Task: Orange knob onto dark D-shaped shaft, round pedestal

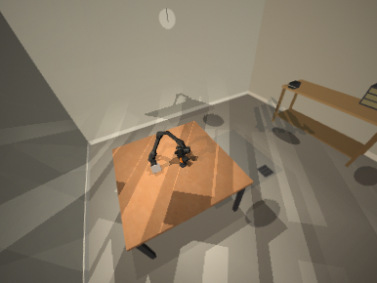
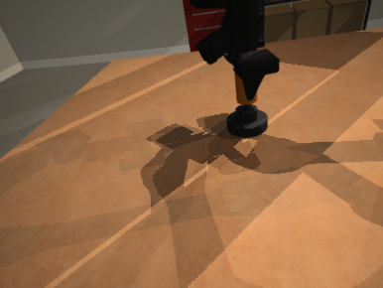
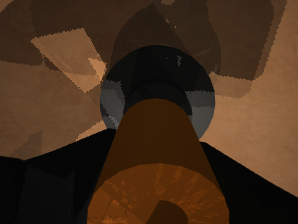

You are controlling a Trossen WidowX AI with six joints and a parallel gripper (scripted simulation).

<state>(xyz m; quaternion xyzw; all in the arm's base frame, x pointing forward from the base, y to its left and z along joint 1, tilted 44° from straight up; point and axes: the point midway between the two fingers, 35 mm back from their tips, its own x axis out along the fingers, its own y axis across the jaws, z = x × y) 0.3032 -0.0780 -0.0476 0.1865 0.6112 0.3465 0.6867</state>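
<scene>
My gripper tip is 2 cm below the orange knob. Round my gripper tip: dark round pedestal (4 cm below).
</scene>
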